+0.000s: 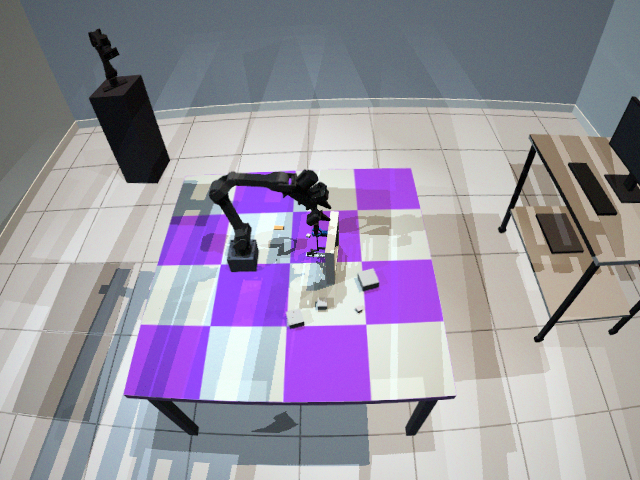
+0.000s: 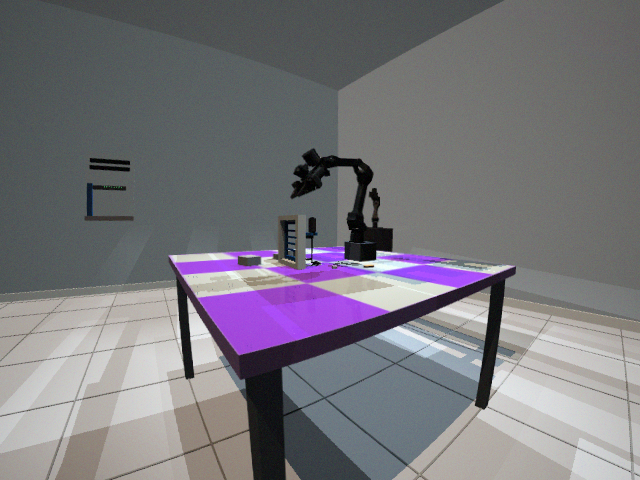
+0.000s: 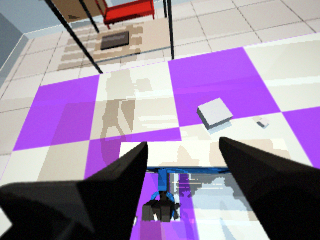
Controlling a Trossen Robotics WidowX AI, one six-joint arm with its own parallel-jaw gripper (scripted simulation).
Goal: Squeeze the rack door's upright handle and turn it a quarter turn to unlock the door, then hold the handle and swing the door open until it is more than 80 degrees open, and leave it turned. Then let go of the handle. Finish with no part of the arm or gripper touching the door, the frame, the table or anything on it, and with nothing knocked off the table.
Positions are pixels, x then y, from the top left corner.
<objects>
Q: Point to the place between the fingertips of the gripper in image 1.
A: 330, 214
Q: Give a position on a rack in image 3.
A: At 204, 154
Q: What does the gripper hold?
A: Nothing.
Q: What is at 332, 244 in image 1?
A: A rack.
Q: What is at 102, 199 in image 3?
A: The gripper.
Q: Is the gripper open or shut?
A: Open.
</objects>
